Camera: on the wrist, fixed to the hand. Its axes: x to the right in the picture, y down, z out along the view.
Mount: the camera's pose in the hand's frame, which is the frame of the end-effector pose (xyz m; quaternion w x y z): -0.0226 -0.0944 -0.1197 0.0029 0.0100 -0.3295 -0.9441
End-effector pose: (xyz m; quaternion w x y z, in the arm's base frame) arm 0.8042 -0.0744 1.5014 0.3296 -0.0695 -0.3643 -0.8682
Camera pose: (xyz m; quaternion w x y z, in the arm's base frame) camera 0.7772 -0.0950 1.3511 0.9381 -0.0610 0.1840 0.2872
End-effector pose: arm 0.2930 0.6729 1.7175 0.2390 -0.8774 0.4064 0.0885
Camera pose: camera 0.3449 0.6817 1.8624 0.2269 -0.3547 -0.9051 0.0597
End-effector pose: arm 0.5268 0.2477 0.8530 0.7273 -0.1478 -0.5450 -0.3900
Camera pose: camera 0.5368 0.1187 0.7693 0.5442 -0.3929 0.3847 0.6336
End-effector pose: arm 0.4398 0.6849 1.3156 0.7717 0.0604 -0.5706 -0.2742
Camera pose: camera 0.5113 0.5902 1.2172 0.4453 -0.4563 0.2017 0.7436
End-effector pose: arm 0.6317 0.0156 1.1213 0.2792 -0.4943 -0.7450 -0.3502
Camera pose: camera 0.5601 -0.1172 1.1525 0.5704 -0.5893 0.5643 0.0943
